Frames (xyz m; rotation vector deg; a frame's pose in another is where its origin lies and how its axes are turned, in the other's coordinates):
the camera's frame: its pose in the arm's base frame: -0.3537 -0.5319 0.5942 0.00 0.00 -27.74
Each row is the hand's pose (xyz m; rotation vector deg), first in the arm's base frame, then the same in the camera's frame.
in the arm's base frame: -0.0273 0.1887 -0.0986 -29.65 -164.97 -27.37
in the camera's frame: -0.0465 0.7897 -0.6928 10.54 -163.83 -22.48
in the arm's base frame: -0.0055 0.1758 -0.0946 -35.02 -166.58 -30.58
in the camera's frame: -0.0212 0.7884 -0.6888 5.79 -166.09 -26.49
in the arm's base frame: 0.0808 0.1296 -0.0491 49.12 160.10 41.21
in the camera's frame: 0.0767 0.7877 -0.6433 9.65 173.40 44.32
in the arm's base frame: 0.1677 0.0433 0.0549 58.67 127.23 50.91
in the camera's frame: 0.1937 0.7518 -0.5393 27.70 144.02 62.09
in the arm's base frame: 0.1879 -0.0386 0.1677 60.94 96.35 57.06
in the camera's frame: 0.2497 0.6887 -0.4265 37.96 113.83 74.17
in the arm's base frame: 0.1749 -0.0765 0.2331 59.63 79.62 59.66
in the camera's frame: 0.2559 0.6491 -0.3611 40.93 96.61 79.42
